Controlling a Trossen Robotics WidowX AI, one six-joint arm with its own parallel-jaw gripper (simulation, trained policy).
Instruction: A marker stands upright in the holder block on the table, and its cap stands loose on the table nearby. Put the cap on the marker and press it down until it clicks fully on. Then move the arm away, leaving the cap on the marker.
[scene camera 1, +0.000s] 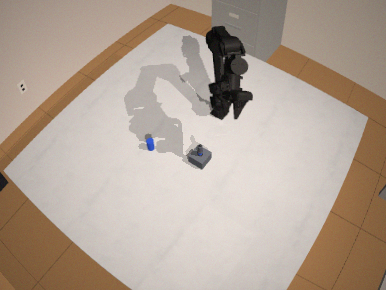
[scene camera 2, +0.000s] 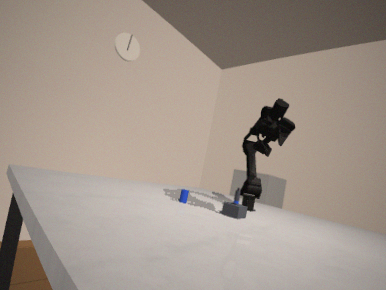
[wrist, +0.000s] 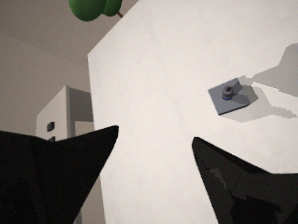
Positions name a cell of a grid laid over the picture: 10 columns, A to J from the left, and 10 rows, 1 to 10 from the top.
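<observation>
My gripper: in scene camera 1 (F5), scene camera 2 (H6), the wrist view (F7).
</observation>
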